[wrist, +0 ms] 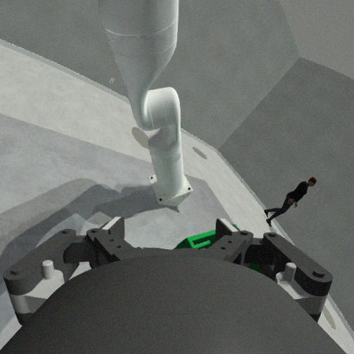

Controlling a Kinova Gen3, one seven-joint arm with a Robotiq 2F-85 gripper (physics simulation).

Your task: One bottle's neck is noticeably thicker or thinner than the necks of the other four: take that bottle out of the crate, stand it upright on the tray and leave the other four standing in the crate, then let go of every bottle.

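My gripper (170,228) is open, its two fingers wide apart, with no object between them. Part of a green crate-like object (187,244) with a slot in its side shows behind the right finger, low in the wrist view. The rest of it is hidden by the gripper's fingers and the dark gripper body. No bottles and no tray show in this view, so the necks cannot be compared.
The robot's own white arm (163,107) rises from its base plate (171,196) on the grey table, beyond the fingers. A standing person in dark clothes (298,193) is at the right, against the grey wall.
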